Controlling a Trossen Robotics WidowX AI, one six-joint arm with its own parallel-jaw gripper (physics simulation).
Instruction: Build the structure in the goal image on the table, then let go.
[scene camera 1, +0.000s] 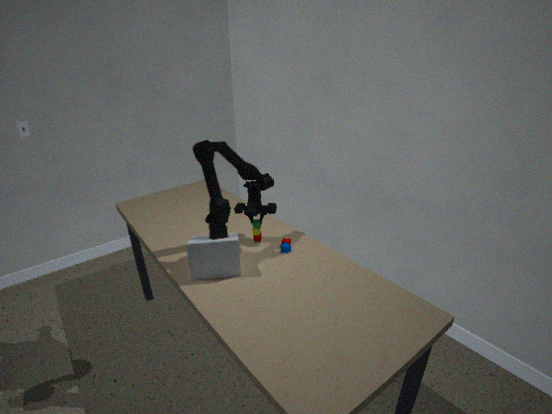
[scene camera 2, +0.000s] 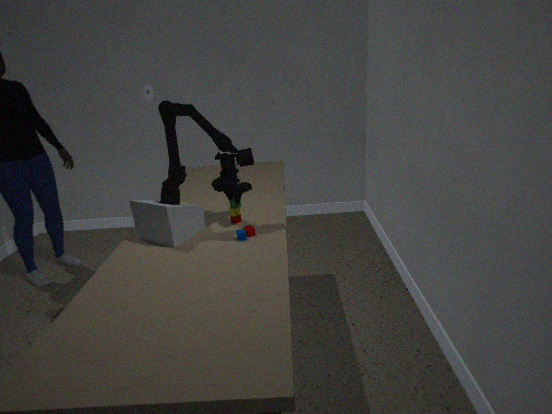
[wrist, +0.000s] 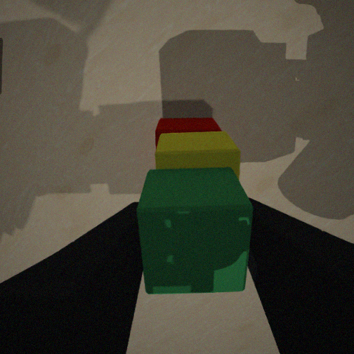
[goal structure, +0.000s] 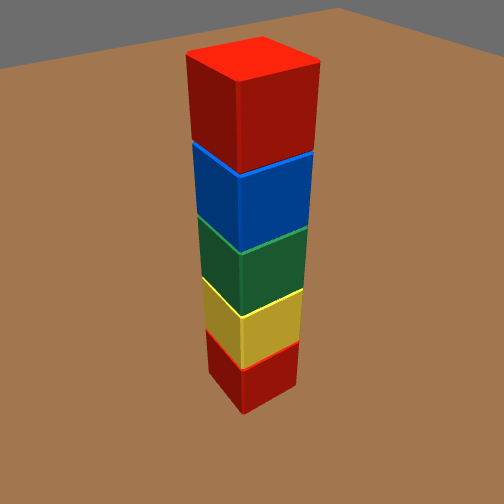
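Seen in the pictures: gripper, between the fingertips: (scene camera 1: 257, 224) (scene camera 2: 234, 204); arm's base, origin of its link: (scene camera 1: 218, 237) (scene camera 2: 169, 203).
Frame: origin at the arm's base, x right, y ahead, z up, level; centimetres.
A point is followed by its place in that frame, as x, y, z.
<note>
A red cube (scene camera 1: 257, 238) {-11.5, 21.2, -11.6} (scene camera 2: 236, 219) {-11.3, 22.7, -11.3} (wrist: 187, 124) stands on the table (scene camera 1: 320, 310) {42.9, 22.7, -13.2} (scene camera 2: 200, 320) {49.0, 32.7, -13.3}. A yellow cube (scene camera 1: 257, 232) {-11.5, 21.3, -8.5} (scene camera 2: 234, 212) {-11.4, 22.1, -8.2} (wrist: 197, 150) sits on top of it. My gripper (scene camera 1: 256, 222) {-13.2, 22.0, -5.3} (scene camera 2: 235, 201) {-13.2, 22.0, -5.3} (wrist: 191, 211) is shut on a green cube (scene camera 1: 256, 224) {-12.2, 21.3, -4.6} (scene camera 2: 235, 204) {-11.7, 22.9, -4.7} (wrist: 195, 240), upright over the yellow cube. In the scene views the green cube looks to be touching the yellow cube's top; any small gap is too fine to tell.
A blue cube (scene camera 1: 286, 248) {4.2, 28.6, -10.6} (scene camera 2: 242, 235) {3.7, 30.2, -11.0} and a second red cube (scene camera 1: 286, 241) {-0.3, 30.8, -10.0} (scene camera 2: 250, 230) {-0.1, 32.2, -10.7} lie close together beside the stack, toward scene camera 2. The arm's pale base block (scene camera 1: 215, 257) {8.1, -3.9, -3.6} (scene camera 2: 185, 222) {3.5, 7.4, -6.3} stands at the table's side. A person (scene camera 2: 25, 135) stands on the floor beyond the table.
</note>
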